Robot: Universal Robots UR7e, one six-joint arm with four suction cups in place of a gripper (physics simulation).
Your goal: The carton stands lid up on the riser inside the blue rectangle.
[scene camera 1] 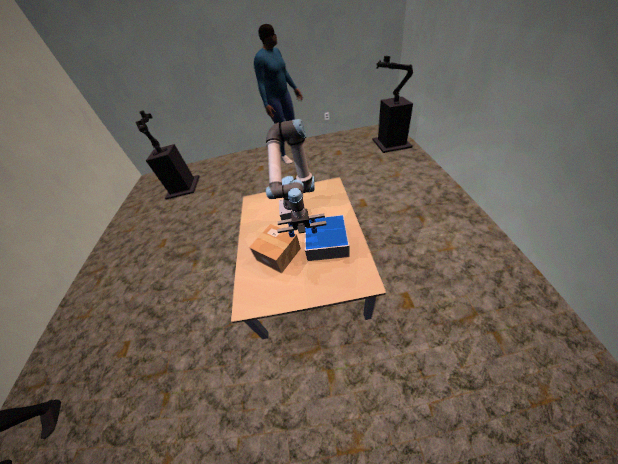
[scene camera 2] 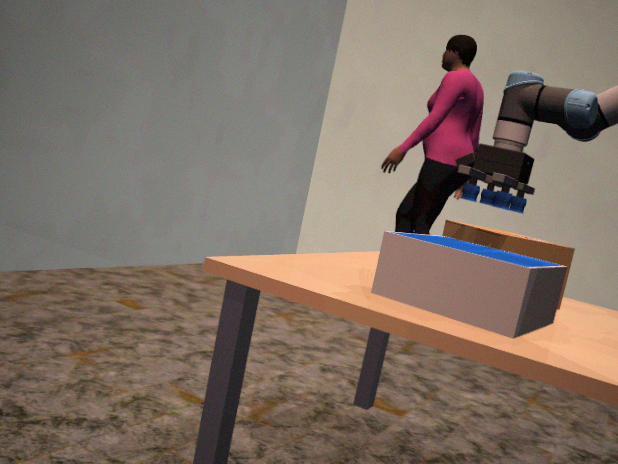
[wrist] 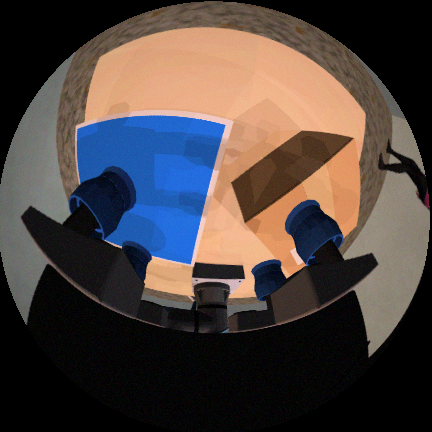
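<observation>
The brown carton (scene camera 1: 274,247) (scene camera 2: 510,243) (wrist: 327,187) stands on the table, turned at an angle, with a tape strip and a white label on its top in scene camera 1. Beside it, apart from it, stands the riser (scene camera 1: 327,253) (scene camera 2: 450,281), a box with light edges. The blue rectangle (scene camera 1: 334,234) (scene camera 2: 480,250) (wrist: 175,170) covers its top and bears nothing. My gripper (scene camera 1: 302,230) (scene camera 2: 494,198) (wrist: 205,240), four blue suction cups, is open and holds nothing. It hangs above the carton and the riser, between the two. In scene camera 2 the riser hides the carton's lower part.
The wooden table (scene camera 1: 300,297) (scene camera 2: 310,275) (wrist: 175,65) carries the arm's base. A person in teal (scene camera 1: 272,75) stands behind the table. A person in pink (scene camera 2: 452,120) stands beyond it in scene camera 2. Two dark pedestals (scene camera 1: 171,172) (scene camera 1: 395,124) with small arms stand near the walls.
</observation>
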